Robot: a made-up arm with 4 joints. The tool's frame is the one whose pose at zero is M. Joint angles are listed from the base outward.
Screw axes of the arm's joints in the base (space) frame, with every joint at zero. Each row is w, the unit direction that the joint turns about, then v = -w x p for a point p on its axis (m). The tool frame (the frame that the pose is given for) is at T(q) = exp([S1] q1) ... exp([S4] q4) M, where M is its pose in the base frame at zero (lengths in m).
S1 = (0, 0, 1, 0.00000, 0.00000, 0.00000)
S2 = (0, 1, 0, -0.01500, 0.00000, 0.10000)
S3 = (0, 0, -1, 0.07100, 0.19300, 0.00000)
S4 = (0, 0, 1, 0.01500, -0.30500, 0.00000)
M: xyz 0.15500 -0.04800 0.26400 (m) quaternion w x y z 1 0 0 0
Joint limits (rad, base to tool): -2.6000..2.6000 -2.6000..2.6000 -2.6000..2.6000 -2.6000..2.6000
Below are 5 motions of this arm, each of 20 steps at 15 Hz.
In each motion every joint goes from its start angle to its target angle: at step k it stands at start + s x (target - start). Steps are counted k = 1, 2, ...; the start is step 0. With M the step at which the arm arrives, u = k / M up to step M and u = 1 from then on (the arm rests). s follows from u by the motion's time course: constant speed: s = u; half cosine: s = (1 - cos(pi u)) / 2; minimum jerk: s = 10 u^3 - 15 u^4 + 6 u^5.
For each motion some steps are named. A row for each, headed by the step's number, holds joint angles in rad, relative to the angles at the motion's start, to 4 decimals.
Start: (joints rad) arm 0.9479 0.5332 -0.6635 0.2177
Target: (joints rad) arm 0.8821 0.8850 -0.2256 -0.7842
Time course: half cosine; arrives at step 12
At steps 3, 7, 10, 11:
3: -0.0096 0.0515 0.0641 -0.1467
7: -0.0414 0.2214 0.2756 -0.6306
10: -0.0614 0.3282 0.4086 -0.9348
11: -0.0647 0.3458 0.4304 -0.9848

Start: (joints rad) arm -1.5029 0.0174 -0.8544 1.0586
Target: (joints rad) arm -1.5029 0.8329 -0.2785 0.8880
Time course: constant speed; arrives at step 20
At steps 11, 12, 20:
11: 0.0000 0.4485 0.3167 -0.0938
12: 0.0000 0.4893 0.3455 -0.1024
20: 0.0000 0.8155 0.5759 -0.1706

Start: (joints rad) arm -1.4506 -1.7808 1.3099 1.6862
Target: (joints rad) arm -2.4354 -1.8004 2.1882 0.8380
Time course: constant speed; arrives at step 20
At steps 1, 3, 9, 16, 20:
1: -0.0492 -0.0010 0.0439 -0.0424
3: -0.1477 -0.0029 0.1317 -0.1272
9: -0.4432 -0.0088 0.3952 -0.3817
16: -0.7878 -0.0157 0.7026 -0.6786
20: -0.9848 -0.0196 0.8783 -0.8482

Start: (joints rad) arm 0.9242 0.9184 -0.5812 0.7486
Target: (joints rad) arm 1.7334 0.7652 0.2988 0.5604
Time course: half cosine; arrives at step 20
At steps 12, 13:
12: 0.5296 -0.1003 0.5760 -0.1232
13: 0.5883 -0.1114 0.6398 -0.1368

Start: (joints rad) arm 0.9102 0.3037 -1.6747 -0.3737
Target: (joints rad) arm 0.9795 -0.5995 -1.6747 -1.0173
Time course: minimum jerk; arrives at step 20
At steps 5, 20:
5: 0.0072 -0.0935 0.0000 -0.0666
20: 0.0693 -0.9032 0.0000 -0.6436

